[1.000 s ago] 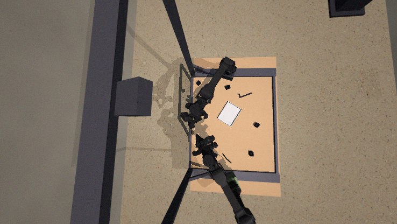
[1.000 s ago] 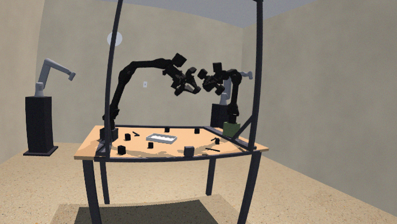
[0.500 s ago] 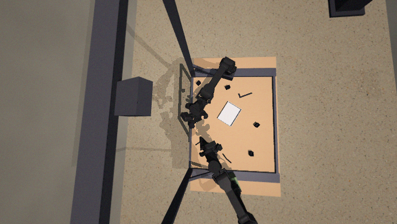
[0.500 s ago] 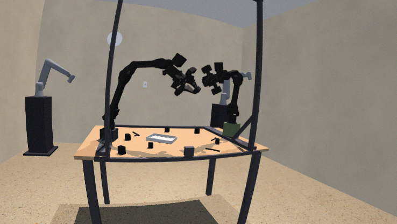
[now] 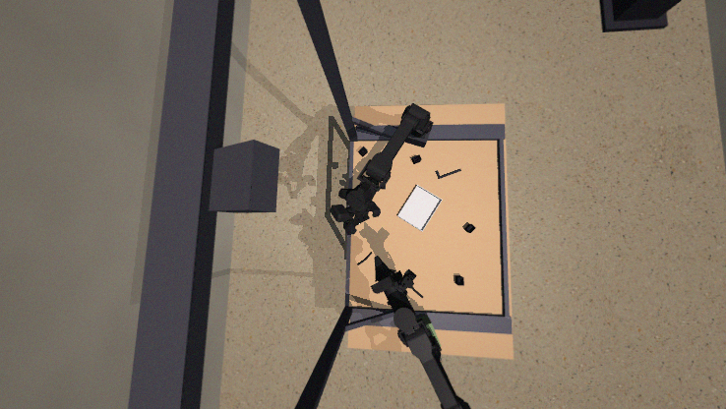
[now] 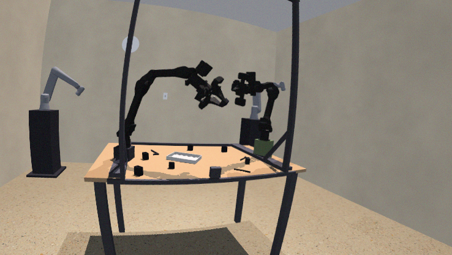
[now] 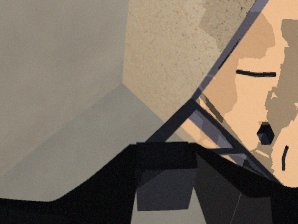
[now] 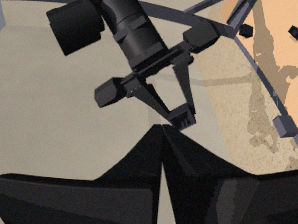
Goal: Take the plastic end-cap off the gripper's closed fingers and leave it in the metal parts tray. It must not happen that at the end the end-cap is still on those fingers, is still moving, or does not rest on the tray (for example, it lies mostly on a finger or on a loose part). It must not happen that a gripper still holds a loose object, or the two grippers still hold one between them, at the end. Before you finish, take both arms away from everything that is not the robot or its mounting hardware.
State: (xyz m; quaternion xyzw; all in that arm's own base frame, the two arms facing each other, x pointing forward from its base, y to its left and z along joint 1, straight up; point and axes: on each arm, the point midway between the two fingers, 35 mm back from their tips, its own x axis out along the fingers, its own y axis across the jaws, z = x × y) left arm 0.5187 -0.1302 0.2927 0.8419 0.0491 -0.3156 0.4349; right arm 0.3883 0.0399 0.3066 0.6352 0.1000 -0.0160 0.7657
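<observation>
Right now my left hand is 30 mm to the left of the plastic end-cap and 10 mm above it. Round my left hand: metal parts tray 290 mm ahead, 80 mm to the left, 360 mm below.
</observation>
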